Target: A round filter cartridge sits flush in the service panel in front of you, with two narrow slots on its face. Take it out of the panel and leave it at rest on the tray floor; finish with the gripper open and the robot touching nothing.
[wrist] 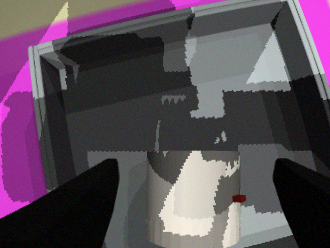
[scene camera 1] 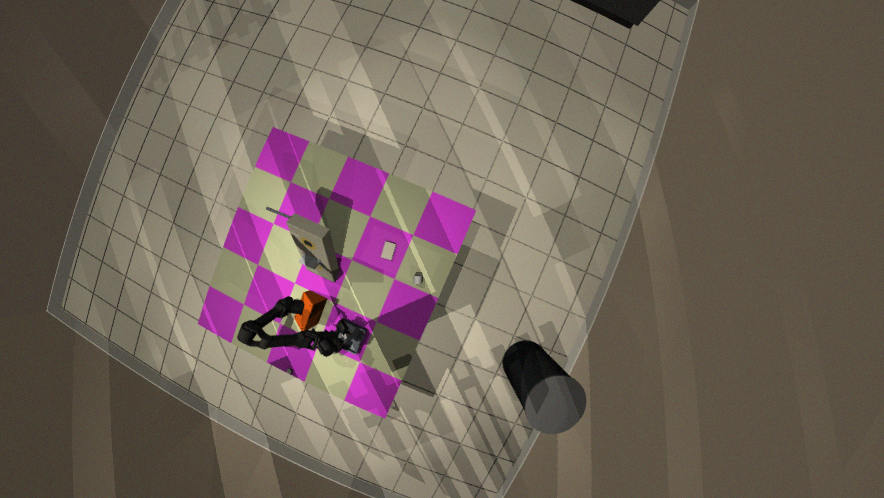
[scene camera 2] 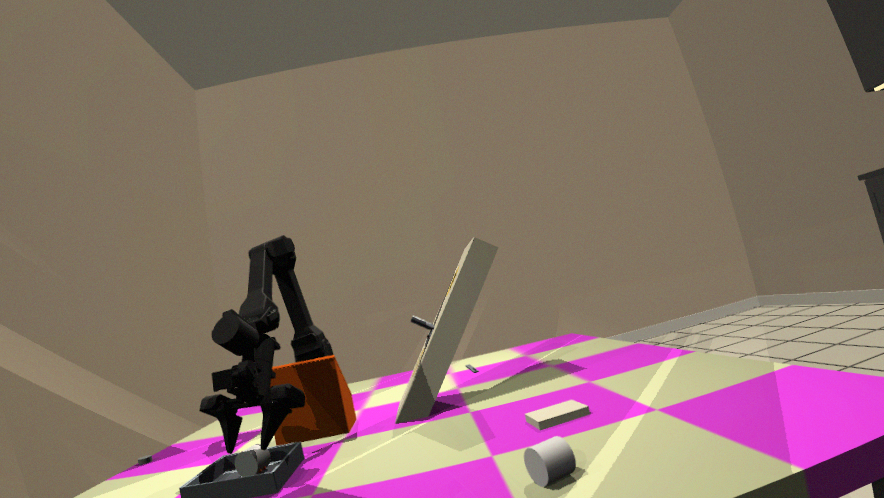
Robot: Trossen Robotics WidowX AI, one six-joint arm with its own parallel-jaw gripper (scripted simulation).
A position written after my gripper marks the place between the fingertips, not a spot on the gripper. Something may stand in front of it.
Note:
My gripper [scene camera 2: 246, 451] is open, holding nothing. Further things: a grey tray [wrist: 245, 83].
My gripper also shows in the wrist view [wrist: 196, 168].

